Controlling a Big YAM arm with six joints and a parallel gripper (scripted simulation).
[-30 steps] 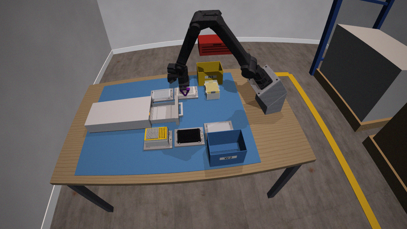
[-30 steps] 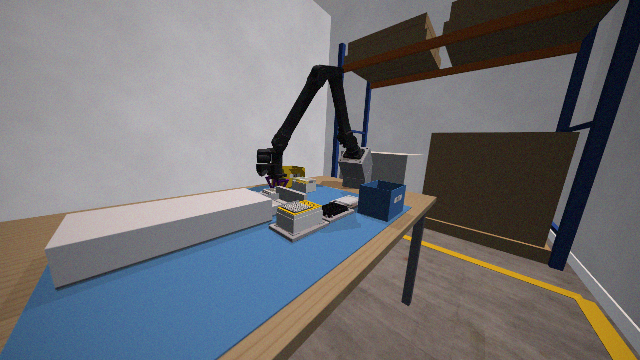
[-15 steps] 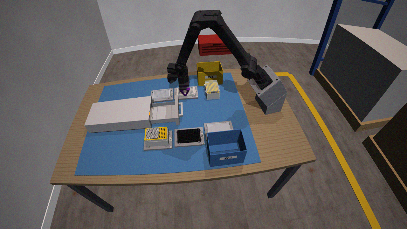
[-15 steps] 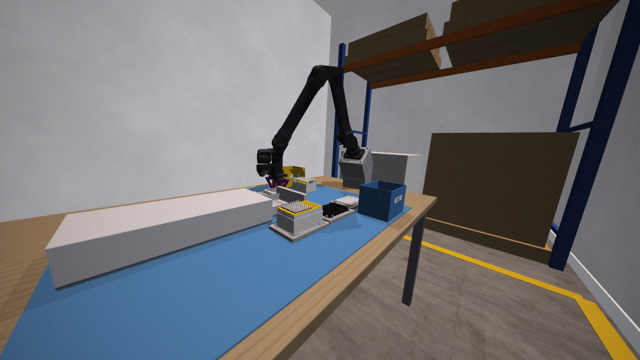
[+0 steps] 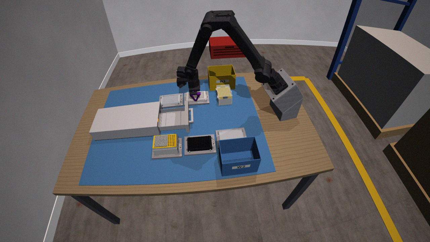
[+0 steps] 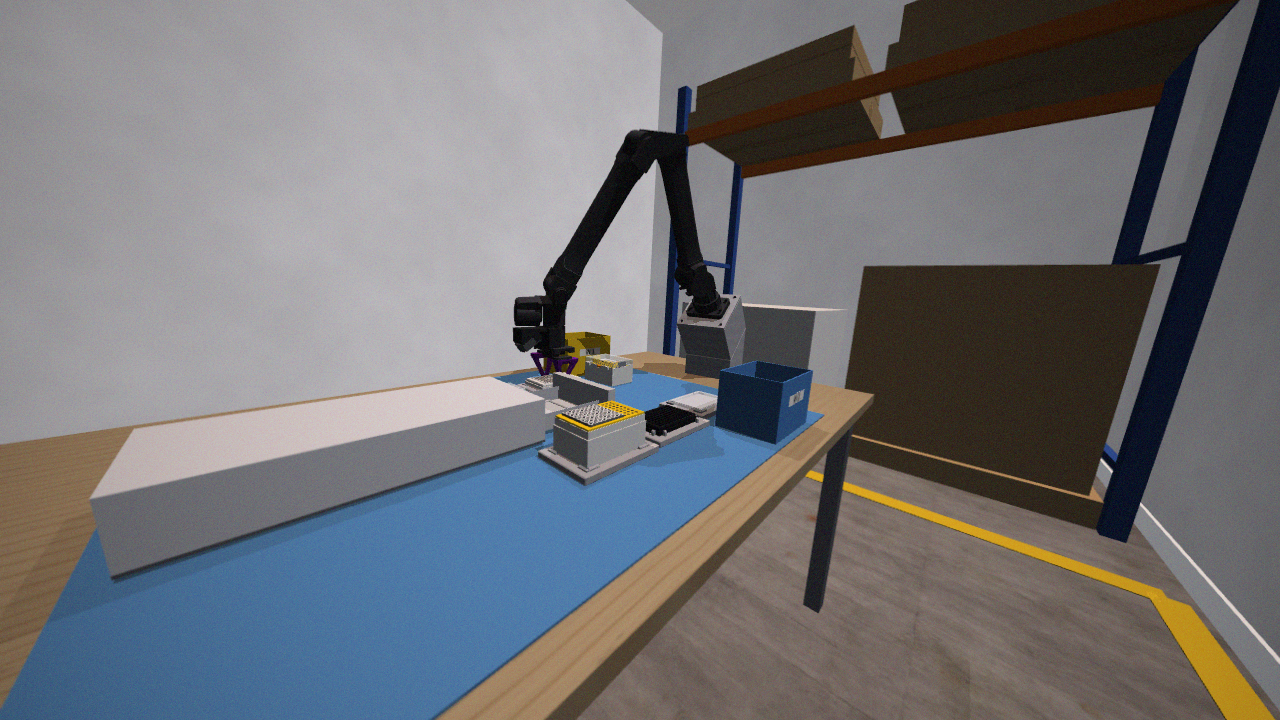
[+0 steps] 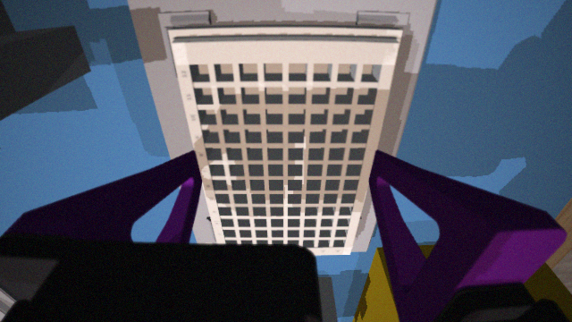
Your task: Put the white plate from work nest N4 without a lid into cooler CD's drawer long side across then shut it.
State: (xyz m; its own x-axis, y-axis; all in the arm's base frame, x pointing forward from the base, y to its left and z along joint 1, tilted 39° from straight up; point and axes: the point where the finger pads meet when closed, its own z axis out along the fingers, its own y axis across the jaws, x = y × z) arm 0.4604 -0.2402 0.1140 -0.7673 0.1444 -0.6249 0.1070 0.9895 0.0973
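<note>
Right now my hand is 2 cm above the grey nest. Also, from my hand: yellow bin W1: 20 cm behind, 11 cm to the right, 1 cm above; then drawer: 20 cm ahead, 16 cm to the left; then cooler CD: 32 cm ahead, 15 cm to the left, 1 cm above.
</note>
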